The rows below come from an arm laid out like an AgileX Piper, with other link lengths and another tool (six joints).
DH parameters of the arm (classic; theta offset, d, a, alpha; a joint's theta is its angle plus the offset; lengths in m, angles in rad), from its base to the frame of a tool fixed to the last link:
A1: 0 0.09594 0 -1.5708
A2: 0.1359 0 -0.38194 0
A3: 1.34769 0 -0.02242 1.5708
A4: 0 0.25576 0 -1.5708
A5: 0 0 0 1.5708
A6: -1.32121 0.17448 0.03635 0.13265
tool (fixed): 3.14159 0.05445 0 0
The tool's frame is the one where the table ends.
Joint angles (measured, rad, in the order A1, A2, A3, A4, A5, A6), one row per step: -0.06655 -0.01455 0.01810 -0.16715 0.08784 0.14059; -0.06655 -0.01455 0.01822 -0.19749 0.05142 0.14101; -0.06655 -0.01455 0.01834 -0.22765 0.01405 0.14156; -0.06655 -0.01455 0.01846 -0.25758 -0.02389 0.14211; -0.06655 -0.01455 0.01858 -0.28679 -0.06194 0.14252; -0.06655 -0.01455 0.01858 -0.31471 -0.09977 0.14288; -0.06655 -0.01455 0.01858 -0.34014 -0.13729 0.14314; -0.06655 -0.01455 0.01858 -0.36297 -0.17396 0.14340; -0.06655 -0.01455 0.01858 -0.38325 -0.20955 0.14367
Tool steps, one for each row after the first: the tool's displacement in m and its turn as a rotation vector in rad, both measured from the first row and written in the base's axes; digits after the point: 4 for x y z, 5 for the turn. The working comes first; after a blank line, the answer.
Tool pose at each row, in the base's axes (x y z in m, rotation vector in rad; the steps are taken from these numbers as rounded here): 0.0988 -0.0471 0.1842 1.30402 0.92569 1.35501; 0.0990 -0.0460 0.1935 1.25168 0.92429 1.35563; 0.0988 -0.0444 0.2029 1.19858 0.92291 1.35716; 0.0984 -0.0422 0.2123 1.14501 0.92177 1.35931; 0.0977 -0.0395 0.2216 1.09163 0.92087 1.36203; 0.0968 -0.0363 0.2306 1.03909 0.91986 1.36561; 0.0955 -0.0327 0.2393 0.98837 0.91809 1.37067; 0.0941 -0.0288 0.2476 0.94009 0.91559 1.37700; 0.0924 -0.0248 0.2553 0.89445 0.91240 1.38440

0.0002 0.0011 0.0093 -0.03267 -0.03361 0.00405; 0.0000 0.0027 0.0187 -0.06516 -0.06795 0.00941; -0.0004 0.0049 0.0281 -0.09751 -0.10265 0.01602; -0.0011 0.0076 0.0374 -0.12930 -0.13725 0.02379; -0.0020 0.0108 0.0464 -0.15983 -0.17162 0.03260; -0.0033 0.0144 0.0551 -0.18792 -0.20565 0.04229; -0.0047 0.0183 0.0634 -0.21330 -0.23888 0.05258; -0.0064 0.0223 0.0711 -0.23599 -0.27111 0.06325
